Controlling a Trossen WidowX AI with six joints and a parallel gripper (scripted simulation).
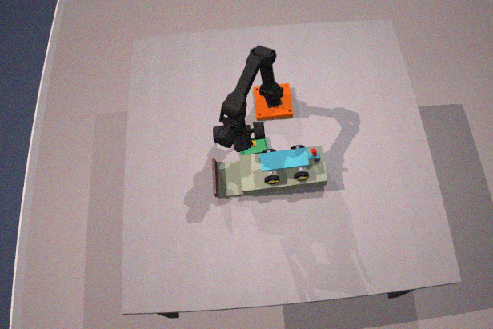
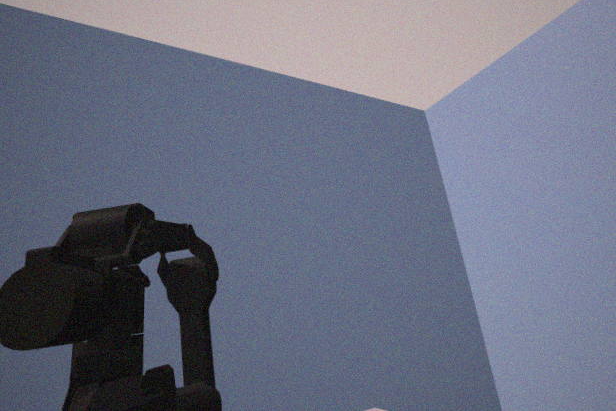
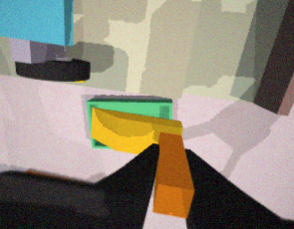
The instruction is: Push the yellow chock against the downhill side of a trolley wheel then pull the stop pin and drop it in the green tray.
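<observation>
Right now my gripper tip is 120 mm short of the red-headed stop pin, 260 mm to the right of it and 20 mm above it. Round my gripper tip: green tray (40 mm behind, 60 mm to the left, 160 mm below); blue trolley (120 mm ahead, 140 mm to the left, 40 mm below); yellow chock (20 mm to the left, 10 mm below).
</observation>
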